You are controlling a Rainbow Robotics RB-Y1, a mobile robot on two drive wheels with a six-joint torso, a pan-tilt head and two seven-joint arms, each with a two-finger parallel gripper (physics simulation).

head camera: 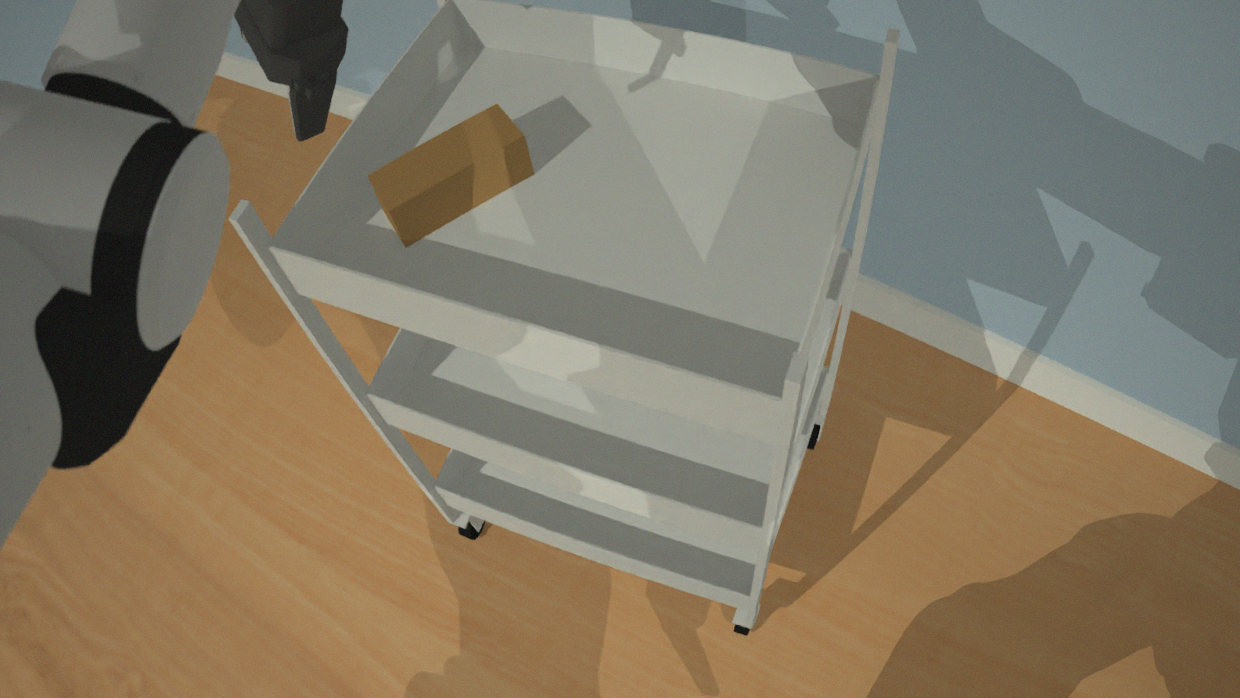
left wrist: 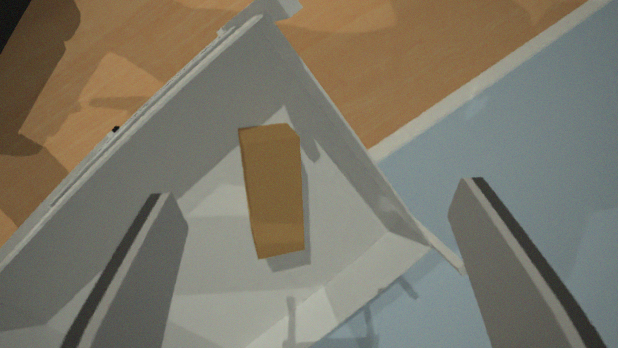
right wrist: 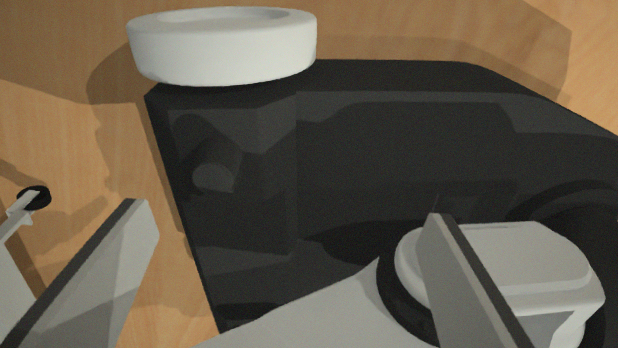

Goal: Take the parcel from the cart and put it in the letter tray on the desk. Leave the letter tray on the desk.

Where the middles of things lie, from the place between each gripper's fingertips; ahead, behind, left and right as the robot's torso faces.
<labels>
My left hand is 80 mm short of the brown parcel (head camera: 438,181), 60 mm to the left of it and 200 mm above it.
Right now my right hand is 660 mm short of the brown parcel, 570 mm to the right of it and 310 mm below it.
</labels>
